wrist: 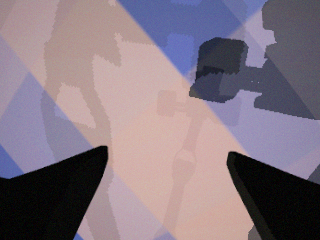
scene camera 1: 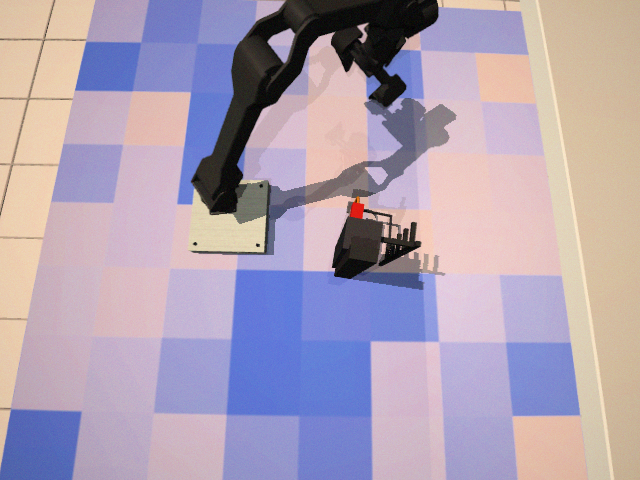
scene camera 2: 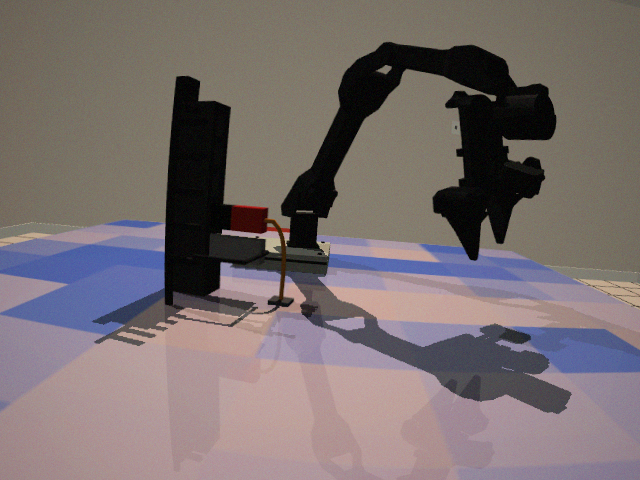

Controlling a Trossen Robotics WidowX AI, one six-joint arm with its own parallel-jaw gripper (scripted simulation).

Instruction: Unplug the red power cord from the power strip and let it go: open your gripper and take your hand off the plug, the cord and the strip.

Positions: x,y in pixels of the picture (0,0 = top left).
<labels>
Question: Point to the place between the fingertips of my gripper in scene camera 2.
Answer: At 487,251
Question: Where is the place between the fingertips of my gripper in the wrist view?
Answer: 168,155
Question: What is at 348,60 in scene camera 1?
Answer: My gripper.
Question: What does my gripper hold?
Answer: Nothing.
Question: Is my gripper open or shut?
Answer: Open.
</labels>
